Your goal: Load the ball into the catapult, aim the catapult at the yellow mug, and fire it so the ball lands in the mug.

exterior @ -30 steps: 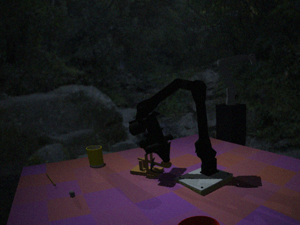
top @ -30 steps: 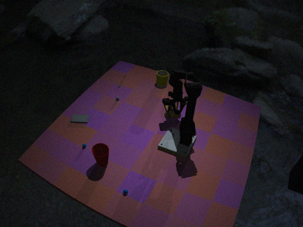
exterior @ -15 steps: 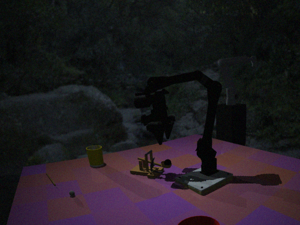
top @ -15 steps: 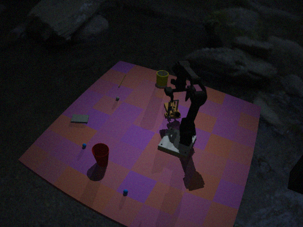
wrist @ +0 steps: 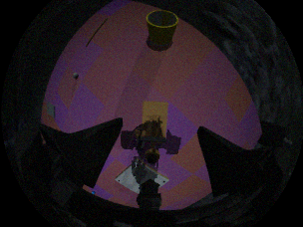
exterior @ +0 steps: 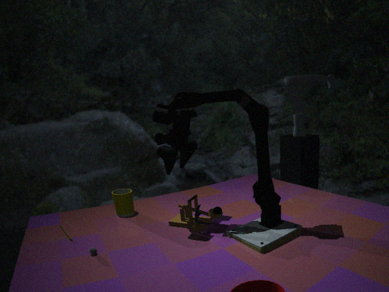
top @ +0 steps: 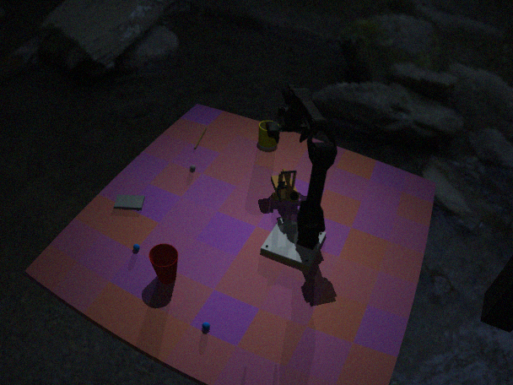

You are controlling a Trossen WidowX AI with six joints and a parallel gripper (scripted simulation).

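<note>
Now: the black ball 100 mm behind my gripper tip, 120 mm to the left of it and 140 mm below it. Also, from my gripper tip: grey ball (360 mm ahead, 140 mm to the left, 190 mm below); then wooden catapult (40 mm behind, 80 mm to the left, 150 mm below); then yellow mug (180 mm ahead, 200 mm to the right, 170 mm below).
</note>
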